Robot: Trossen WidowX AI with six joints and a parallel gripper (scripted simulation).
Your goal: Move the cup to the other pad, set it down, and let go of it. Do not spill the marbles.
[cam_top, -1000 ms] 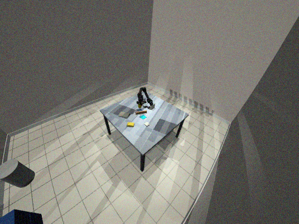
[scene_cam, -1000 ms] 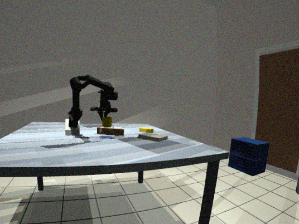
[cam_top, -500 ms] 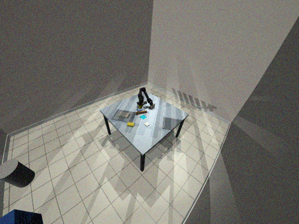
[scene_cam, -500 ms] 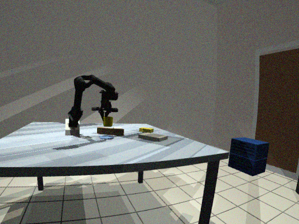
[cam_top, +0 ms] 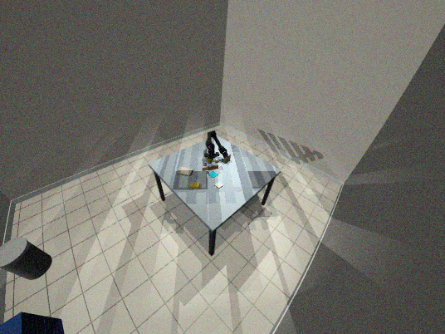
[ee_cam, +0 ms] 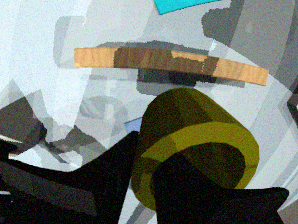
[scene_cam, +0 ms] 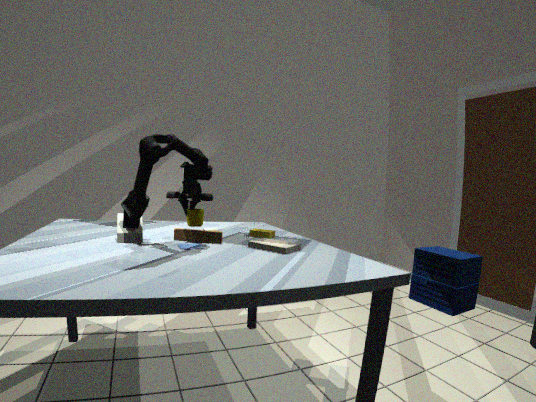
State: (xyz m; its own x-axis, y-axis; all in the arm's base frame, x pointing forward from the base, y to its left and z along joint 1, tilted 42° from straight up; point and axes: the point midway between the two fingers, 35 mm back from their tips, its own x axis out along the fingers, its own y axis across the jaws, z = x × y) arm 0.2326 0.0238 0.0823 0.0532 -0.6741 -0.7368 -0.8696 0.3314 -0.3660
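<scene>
Now: gripper tip 90 mm short of the cyan pad, 130 mm to the right of it and 120 mm above it. Round my gripper tip: wooden bar (50 mm ahead, 30 mm to the left, 90 mm below); then yellow cup (20 mm ahead, 20 mm to the right); then blue pad (70 mm to the right, 120 mm below).
</scene>
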